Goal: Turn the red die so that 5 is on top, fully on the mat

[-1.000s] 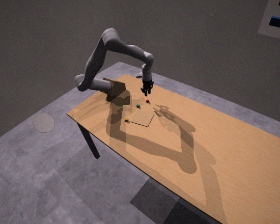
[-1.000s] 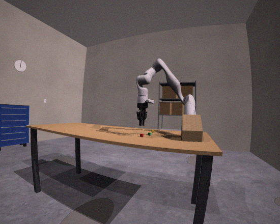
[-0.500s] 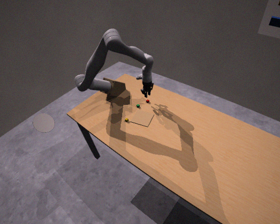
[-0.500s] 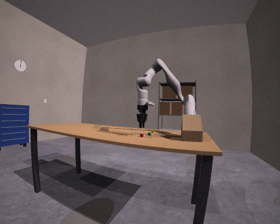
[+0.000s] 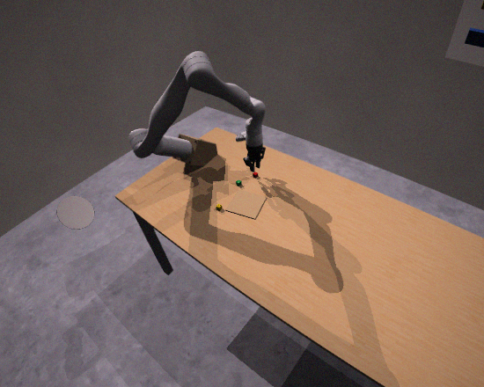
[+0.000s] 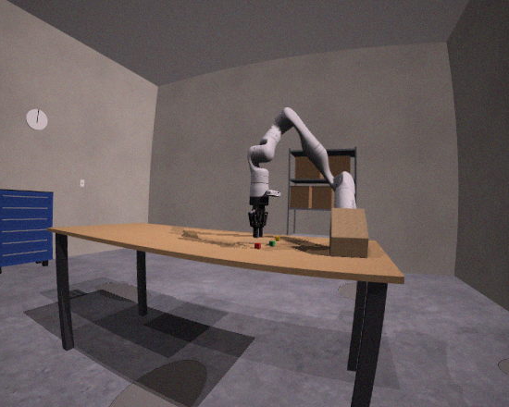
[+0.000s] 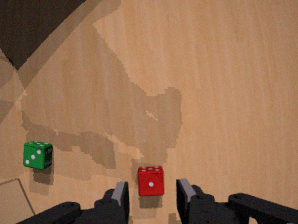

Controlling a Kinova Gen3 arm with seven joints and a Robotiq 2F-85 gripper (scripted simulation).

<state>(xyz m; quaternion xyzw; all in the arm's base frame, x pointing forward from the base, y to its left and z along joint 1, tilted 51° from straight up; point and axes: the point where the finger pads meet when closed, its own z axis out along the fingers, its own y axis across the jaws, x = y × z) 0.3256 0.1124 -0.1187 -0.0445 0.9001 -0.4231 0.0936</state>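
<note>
Right now the red die is 50 mm below my hand. The rest, counted from my hand: tan mat (90 mm ahead, 170 mm to the right, 60 mm below); yellow die (20 mm ahead, 270 mm to the right, 50 mm below); green die (20 mm behind, 100 mm to the right, 50 mm below).
</note>
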